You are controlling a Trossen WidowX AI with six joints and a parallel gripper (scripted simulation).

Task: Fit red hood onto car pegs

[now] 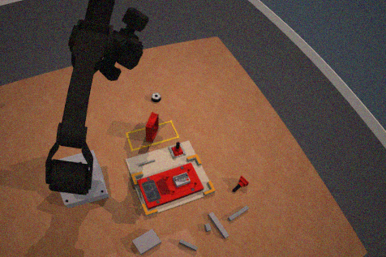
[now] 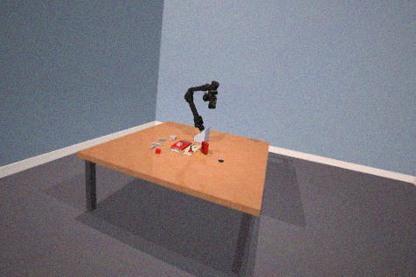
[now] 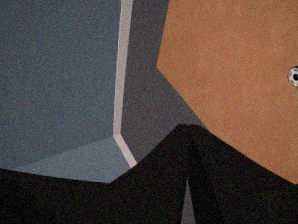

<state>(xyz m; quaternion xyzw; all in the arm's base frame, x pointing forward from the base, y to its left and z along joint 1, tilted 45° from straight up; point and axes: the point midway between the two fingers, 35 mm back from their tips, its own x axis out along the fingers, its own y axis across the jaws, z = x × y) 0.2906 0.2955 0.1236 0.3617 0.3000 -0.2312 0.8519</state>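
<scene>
The red hood is 2 cm ahead of my gripper tip, 2 cm to the right of it and 36 cm below it. The rest, counted from my gripper tip: grey engine block: 3 cm ahead, 25 cm to the right, 38 cm below.
</scene>
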